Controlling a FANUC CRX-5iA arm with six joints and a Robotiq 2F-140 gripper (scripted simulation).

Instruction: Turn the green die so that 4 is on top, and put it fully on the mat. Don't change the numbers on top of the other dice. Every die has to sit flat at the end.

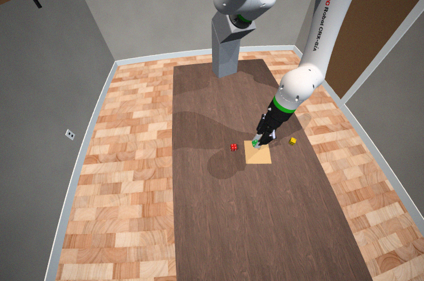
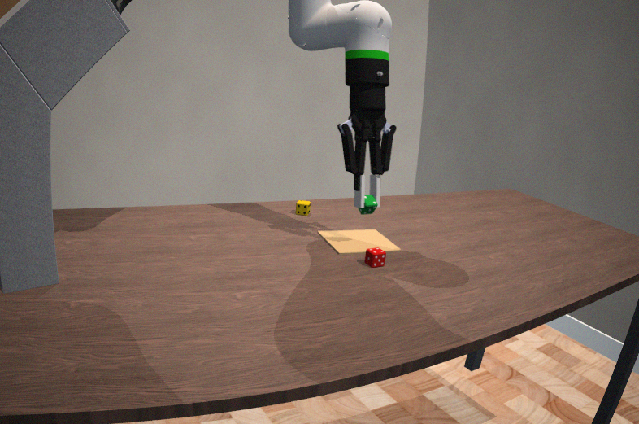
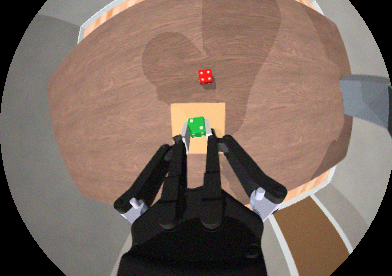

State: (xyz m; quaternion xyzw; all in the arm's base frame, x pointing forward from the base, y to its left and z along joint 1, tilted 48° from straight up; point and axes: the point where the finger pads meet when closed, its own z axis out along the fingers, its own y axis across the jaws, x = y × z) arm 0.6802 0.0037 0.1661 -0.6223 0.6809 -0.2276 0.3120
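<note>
Right now my hand is 120 mm above the tan mat and 20 mm to the right of it. Also, from my hand: yellow die 240 mm to the left, 100 mm below, 50 mm behind; then green die 30 mm below; then red die 110 mm to the right, 100 mm below, 20 mm behind.
</note>
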